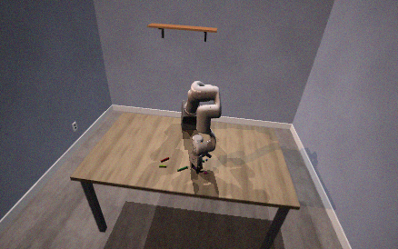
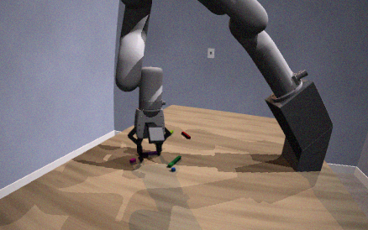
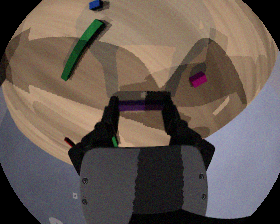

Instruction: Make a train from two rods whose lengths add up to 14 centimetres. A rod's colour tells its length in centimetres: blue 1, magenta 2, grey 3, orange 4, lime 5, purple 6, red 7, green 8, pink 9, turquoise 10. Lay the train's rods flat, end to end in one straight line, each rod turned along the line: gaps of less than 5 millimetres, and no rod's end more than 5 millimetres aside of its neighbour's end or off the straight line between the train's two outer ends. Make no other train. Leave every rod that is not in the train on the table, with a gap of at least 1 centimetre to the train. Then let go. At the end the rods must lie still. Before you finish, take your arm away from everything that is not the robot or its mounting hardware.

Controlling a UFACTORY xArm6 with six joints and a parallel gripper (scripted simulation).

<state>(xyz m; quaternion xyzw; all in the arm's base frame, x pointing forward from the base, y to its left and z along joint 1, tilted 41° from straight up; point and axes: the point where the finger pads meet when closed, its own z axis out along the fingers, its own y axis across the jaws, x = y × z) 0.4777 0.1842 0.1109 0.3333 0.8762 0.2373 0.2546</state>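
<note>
My hand is 10 mm above the purple rod. Also, from my hand: magenta rod 10 mm ahead, 80 mm to the left, 10 mm below; blue rod 130 mm behind, 40 mm to the left, 10 mm below; lime rod 70 mm ahead, 240 mm to the right, 10 mm below.
</note>
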